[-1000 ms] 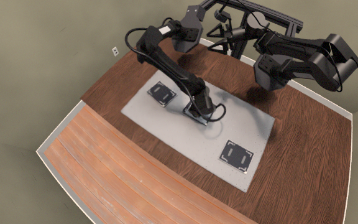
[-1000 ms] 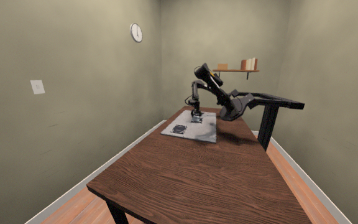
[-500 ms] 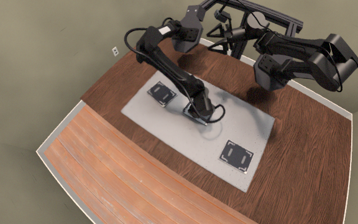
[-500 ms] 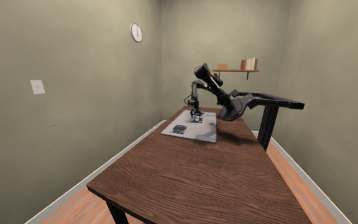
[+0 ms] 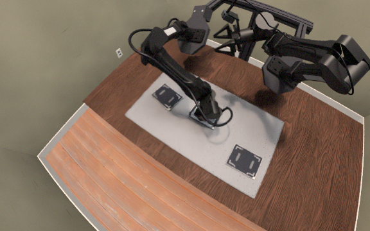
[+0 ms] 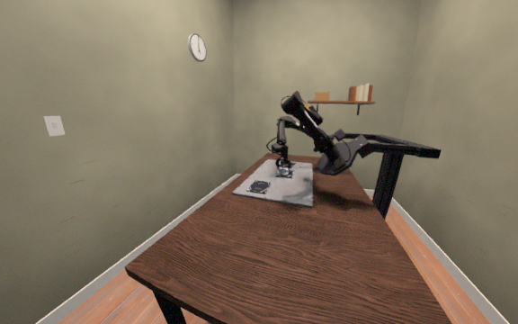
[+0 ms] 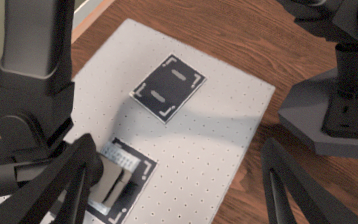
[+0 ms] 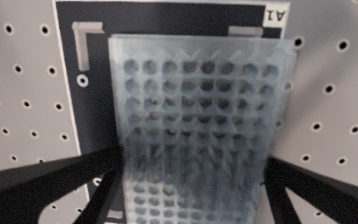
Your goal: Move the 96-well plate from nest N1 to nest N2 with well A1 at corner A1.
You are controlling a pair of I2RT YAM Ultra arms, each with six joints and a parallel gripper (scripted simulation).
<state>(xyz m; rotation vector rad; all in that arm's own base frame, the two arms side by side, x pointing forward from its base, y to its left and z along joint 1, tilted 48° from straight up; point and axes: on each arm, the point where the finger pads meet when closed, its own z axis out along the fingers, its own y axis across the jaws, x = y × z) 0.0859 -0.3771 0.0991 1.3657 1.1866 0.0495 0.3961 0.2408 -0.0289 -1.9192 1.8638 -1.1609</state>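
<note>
Now: right hand 2 cm past the black plate nest and 3 cm above it. From my right hand the other things lie so: clear 96-well plate 1 cm below; white corner label 4 cm ahead, 8 cm to the left, 2 cm below.
</note>
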